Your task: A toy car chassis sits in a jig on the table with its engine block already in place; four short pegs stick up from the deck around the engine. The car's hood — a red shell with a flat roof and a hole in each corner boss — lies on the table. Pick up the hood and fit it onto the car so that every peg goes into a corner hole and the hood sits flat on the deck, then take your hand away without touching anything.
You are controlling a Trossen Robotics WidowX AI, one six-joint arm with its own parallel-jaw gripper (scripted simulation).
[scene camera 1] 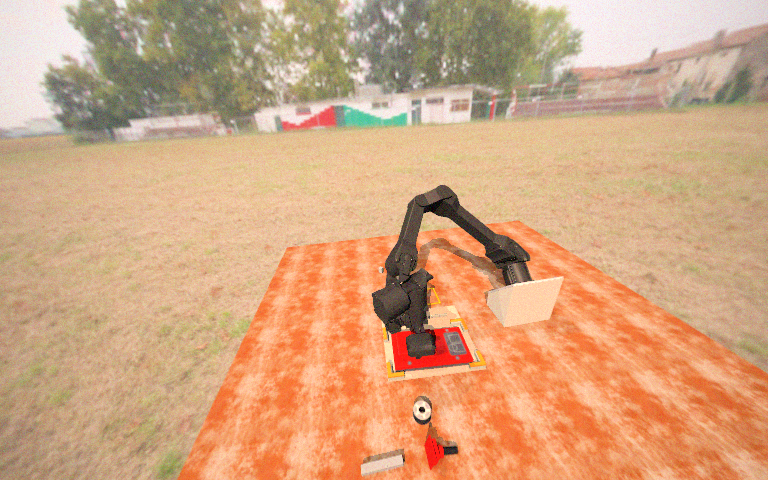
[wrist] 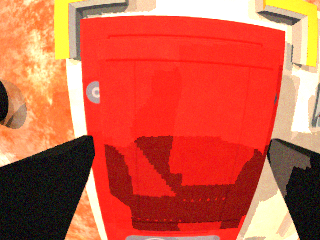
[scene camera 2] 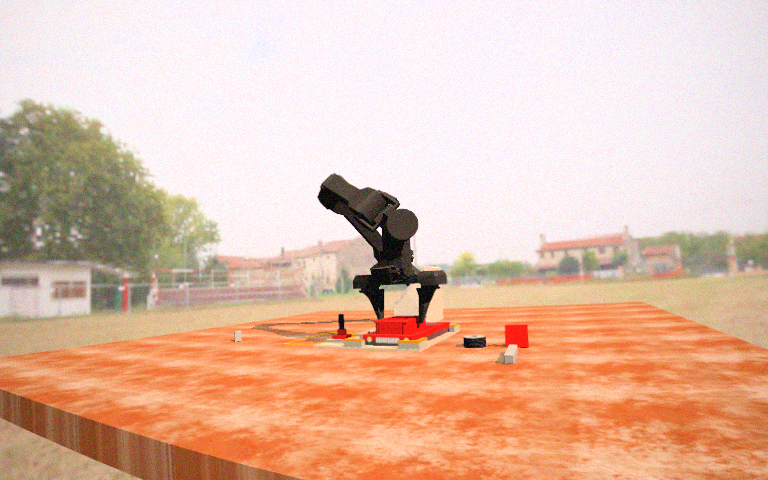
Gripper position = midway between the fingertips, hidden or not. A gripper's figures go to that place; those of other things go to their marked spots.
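The gripper (wrist: 185, 147) is 0.10 m from the lens. A red hood (wrist: 185, 122) is 0.08 m from the lens.
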